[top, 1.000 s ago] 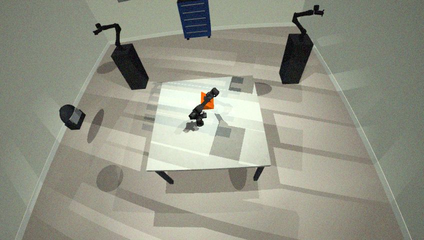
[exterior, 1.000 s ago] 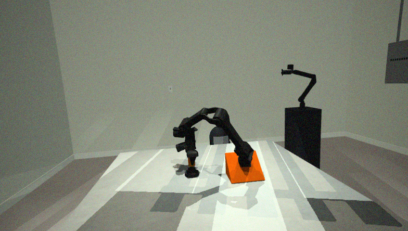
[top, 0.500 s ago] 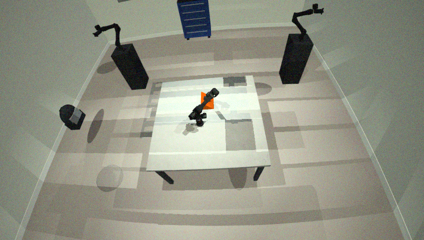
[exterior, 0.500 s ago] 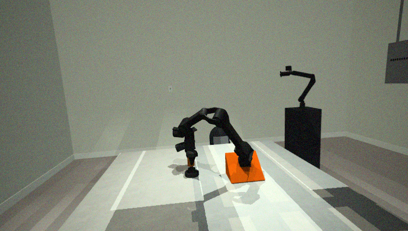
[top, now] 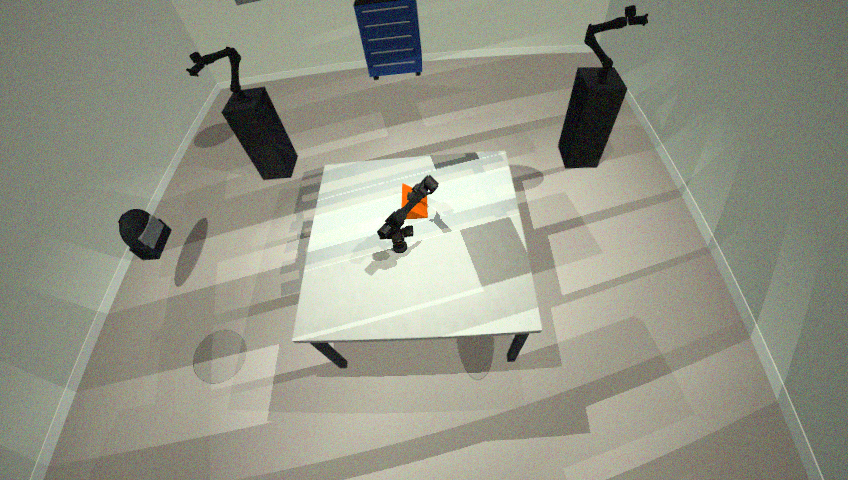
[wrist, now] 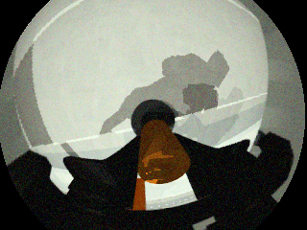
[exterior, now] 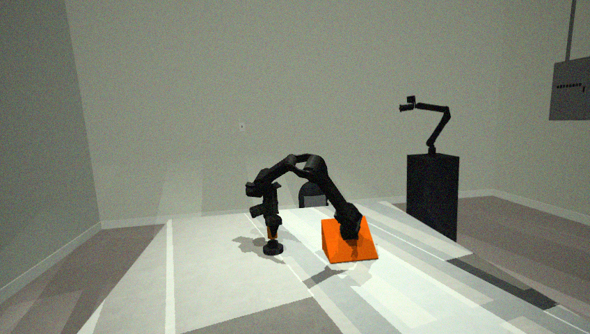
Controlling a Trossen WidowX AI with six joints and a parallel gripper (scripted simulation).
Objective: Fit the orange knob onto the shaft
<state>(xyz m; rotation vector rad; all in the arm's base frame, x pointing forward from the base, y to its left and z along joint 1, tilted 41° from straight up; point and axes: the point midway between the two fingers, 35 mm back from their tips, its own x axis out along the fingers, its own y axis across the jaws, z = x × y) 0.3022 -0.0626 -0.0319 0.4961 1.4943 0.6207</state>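
Now: the orange knob 2 cm above my gripper tip. From my gripper tip the other things lie so: round dark pedestal 4 cm below.
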